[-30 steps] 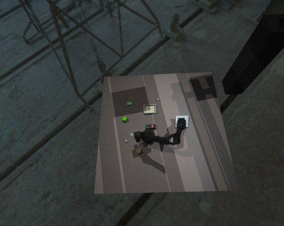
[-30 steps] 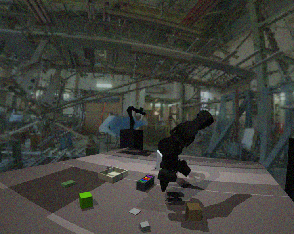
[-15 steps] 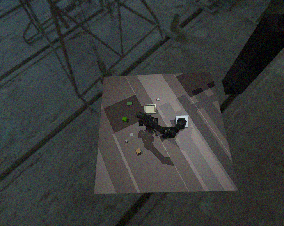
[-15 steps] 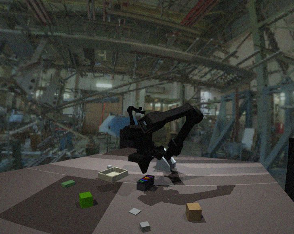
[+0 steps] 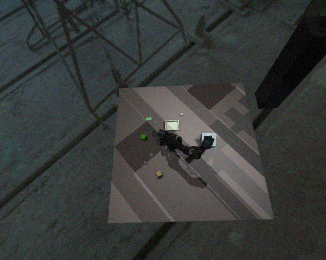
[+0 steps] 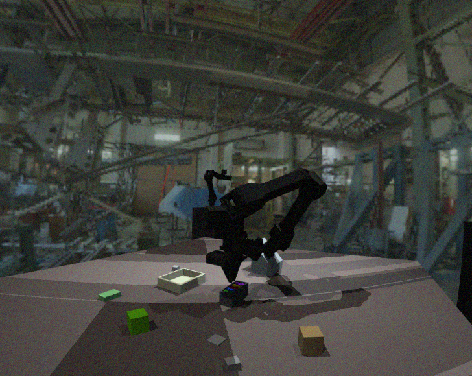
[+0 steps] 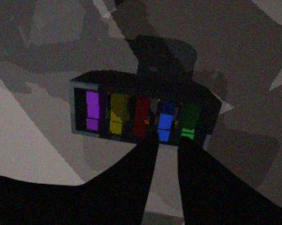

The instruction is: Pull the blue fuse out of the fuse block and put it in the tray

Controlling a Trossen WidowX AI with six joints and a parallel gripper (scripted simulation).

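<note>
Right now my gripper tip is 40 mm above the blue fuse. From my gripper tip the other things lie so: tray (210 mm to the right, 60 mm below, 20 mm behind); bright green cube (250 mm ahead, 100 mm to the right, 40 mm below); tan cube (250 mm to the left, 110 mm ahead, 40 mm below).
</note>
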